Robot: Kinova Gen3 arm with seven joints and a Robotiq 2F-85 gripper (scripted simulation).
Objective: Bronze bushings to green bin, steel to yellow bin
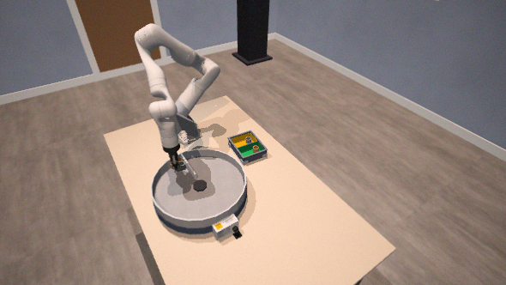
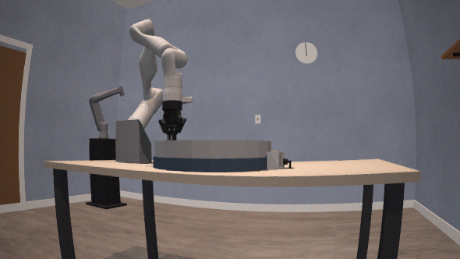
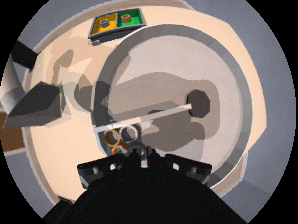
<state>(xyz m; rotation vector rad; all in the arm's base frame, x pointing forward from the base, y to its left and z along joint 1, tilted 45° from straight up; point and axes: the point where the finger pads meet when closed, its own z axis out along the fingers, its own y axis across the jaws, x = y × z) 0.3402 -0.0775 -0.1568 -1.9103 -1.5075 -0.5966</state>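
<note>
Right now my hand is 40 cm to the right of the bin, 8 cm above it and 1 cm past it. Round my hand: grey turntable (14 cm ahead, 6 cm to the left, 5 cm below).
</note>
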